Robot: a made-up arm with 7 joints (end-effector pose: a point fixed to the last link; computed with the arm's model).
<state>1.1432 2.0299 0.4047 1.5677 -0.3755 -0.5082 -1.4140</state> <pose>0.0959 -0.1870 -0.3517 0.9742 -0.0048 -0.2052 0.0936</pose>
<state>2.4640 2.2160 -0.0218 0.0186 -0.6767 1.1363 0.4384</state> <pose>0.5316 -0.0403 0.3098 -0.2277 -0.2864 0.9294 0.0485</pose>
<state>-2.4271 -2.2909 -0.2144 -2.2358 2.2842 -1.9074 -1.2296</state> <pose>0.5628 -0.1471 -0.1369 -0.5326 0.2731 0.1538 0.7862</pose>
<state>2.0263 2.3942 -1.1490 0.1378 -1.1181 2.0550 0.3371</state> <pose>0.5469 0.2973 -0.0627 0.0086 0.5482 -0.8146 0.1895</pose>
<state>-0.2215 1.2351 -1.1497 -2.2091 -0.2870 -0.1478 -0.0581</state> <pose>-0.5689 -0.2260 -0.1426 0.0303 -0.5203 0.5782 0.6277</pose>
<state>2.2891 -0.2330 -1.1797 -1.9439 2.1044 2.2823 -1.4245</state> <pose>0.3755 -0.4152 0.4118 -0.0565 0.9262 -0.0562 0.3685</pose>
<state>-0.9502 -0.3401 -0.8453 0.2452 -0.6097 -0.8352 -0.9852</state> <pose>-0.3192 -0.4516 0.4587 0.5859 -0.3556 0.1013 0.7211</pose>
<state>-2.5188 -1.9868 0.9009 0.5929 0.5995 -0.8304 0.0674</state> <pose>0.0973 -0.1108 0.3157 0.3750 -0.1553 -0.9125 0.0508</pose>
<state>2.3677 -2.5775 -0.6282 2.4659 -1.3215 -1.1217 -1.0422</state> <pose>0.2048 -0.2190 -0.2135 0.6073 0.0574 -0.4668 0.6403</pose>
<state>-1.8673 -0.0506 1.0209 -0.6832 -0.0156 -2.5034 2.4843</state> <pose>0.1272 -0.1166 0.1589 -0.8353 0.3273 0.0873 0.4330</pose>
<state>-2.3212 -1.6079 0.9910 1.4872 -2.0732 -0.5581 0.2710</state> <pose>0.5574 0.2668 0.5162 -0.3267 0.0993 0.1540 0.9272</pose>
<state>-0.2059 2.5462 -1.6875 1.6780 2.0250 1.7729 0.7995</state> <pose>0.2415 0.1230 -0.3971 -0.6264 -0.4102 -0.6318 0.2006</pose>
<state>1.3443 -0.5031 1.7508 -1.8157 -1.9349 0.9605 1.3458</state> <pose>0.2207 -0.3930 -0.4098 0.4052 0.1646 0.8270 0.3532</pose>
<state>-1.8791 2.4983 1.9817 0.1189 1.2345 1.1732 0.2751</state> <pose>0.2081 -0.2560 0.4697 0.5079 0.3659 0.7176 0.3054</pose>
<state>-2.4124 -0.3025 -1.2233 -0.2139 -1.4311 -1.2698 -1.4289</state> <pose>0.0937 -0.6439 0.2036 0.7851 -0.2264 -0.4668 0.3383</pose>
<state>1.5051 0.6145 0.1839 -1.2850 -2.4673 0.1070 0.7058</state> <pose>0.6860 -0.1484 0.0619 0.2082 0.1223 0.8802 0.4087</pose>
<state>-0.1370 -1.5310 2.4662 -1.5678 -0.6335 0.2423 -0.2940</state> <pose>-0.1000 -0.3935 0.3188 0.5750 0.5322 -0.5371 0.3125</pose>
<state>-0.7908 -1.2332 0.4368 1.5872 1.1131 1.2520 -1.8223</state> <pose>0.1283 -0.3123 0.1425 -0.3371 -0.5669 -0.6447 0.3863</pose>
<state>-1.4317 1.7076 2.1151 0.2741 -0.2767 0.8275 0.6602</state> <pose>-0.1907 0.1017 -0.0340 -0.6073 -0.4672 -0.5727 0.2916</pose>
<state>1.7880 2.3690 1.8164 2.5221 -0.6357 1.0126 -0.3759</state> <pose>0.2092 -0.0821 0.2241 0.3868 0.2834 0.0484 0.8762</pose>
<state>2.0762 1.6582 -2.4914 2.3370 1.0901 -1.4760 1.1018</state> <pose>0.5468 -0.3222 0.1387 0.6921 0.1420 -0.0826 0.7028</pose>
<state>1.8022 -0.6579 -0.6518 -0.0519 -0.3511 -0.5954 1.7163</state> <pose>0.0450 -0.1745 -0.3605 0.2156 0.6772 0.6945 0.1122</pose>
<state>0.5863 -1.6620 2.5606 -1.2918 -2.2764 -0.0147 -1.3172</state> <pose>-0.7656 0.1749 -0.0048 -0.6422 0.4610 0.3593 0.4959</pose>
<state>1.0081 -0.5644 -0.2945 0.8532 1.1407 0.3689 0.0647</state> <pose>0.1906 -0.0154 0.0400 -0.2387 -0.1877 -0.7442 0.5949</pose>
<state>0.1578 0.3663 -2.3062 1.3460 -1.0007 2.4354 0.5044</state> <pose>-0.1117 -0.3256 -0.4369 0.0246 -0.5605 0.4890 0.6679</pose>
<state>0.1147 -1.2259 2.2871 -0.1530 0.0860 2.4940 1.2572</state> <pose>-0.0571 -0.1519 -0.0322 -0.6648 -0.6960 -0.1205 0.2430</pose>
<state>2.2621 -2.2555 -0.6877 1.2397 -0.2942 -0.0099 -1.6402</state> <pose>0.2398 0.0663 -0.4012 -0.4368 -0.8538 0.2817 0.0301</pose>
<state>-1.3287 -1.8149 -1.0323 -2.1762 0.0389 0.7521 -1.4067</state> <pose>0.0887 0.0165 0.6195 0.5719 -0.6235 -0.5239 0.0986</pose>
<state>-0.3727 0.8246 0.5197 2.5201 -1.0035 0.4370 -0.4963</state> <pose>-0.2919 -0.2080 0.3893 0.1957 -0.0867 -0.9274 0.3068</pose>
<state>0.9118 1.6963 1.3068 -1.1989 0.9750 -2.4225 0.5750</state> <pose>-0.1749 -0.2939 -0.4931 -0.8784 0.4555 0.0797 0.1205</pose>
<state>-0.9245 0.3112 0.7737 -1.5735 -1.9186 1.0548 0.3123</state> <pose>-0.4427 -0.0982 -0.2361 -0.7591 -0.3480 -0.3672 0.4097</pose>
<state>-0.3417 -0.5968 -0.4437 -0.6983 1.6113 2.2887 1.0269</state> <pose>-0.4183 -0.2886 -0.3451 -0.7612 0.5088 -0.3988 0.0518</pose>
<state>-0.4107 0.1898 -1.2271 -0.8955 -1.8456 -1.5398 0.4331</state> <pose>-0.1479 -0.5910 0.0401 0.6761 -0.3744 -0.1459 0.6176</pose>
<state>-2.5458 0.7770 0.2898 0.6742 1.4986 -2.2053 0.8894</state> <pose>0.0047 0.2082 0.5458 -0.1024 0.3304 0.4558 0.8201</pose>
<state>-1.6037 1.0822 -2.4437 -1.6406 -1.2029 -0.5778 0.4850</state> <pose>-0.3247 -0.2246 0.5676 -0.0093 -0.2319 0.1467 0.9616</pose>
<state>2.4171 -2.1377 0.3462 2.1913 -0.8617 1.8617 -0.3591</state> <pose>0.3660 0.2744 -0.2806 -0.3281 0.9398 0.0876 0.0368</pose>
